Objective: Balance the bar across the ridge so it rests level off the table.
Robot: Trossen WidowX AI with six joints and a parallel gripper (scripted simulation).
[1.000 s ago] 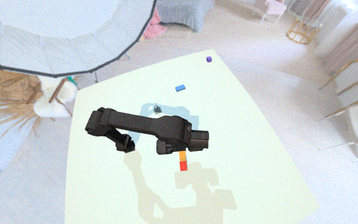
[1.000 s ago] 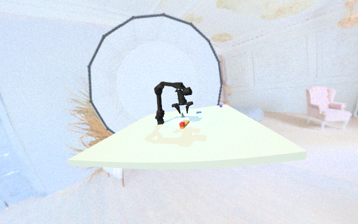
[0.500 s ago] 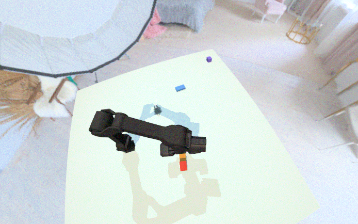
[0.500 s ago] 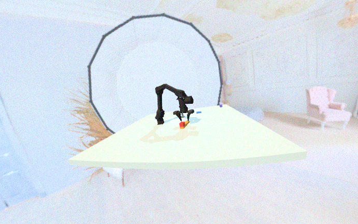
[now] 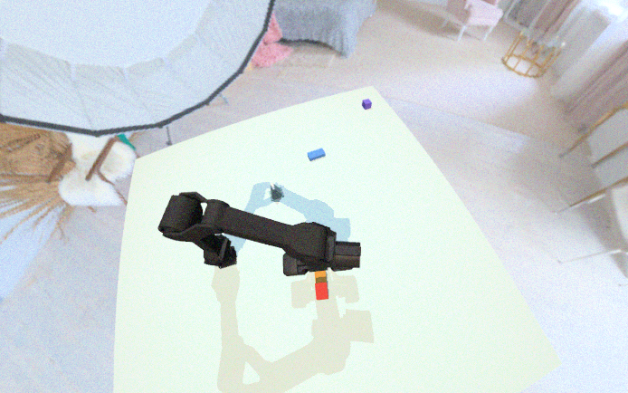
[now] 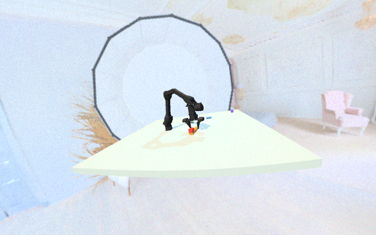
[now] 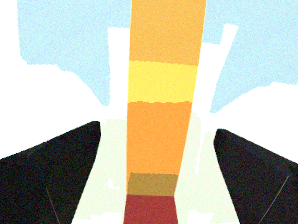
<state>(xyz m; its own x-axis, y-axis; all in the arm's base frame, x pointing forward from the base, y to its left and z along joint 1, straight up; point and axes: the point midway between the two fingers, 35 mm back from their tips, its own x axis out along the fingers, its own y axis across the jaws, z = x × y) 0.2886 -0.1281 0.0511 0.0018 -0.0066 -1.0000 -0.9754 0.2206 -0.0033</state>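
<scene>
Right now my gripper tip is 31 cm to the right of the grey-green ridge, 7 cm past it and 4 cm below it. From my gripper tip the other things lie so: blue block (42 cm to the left, 13 cm ahead, 1 cm below); then purple cube (63 cm to the left, 45 cm ahead).
</scene>
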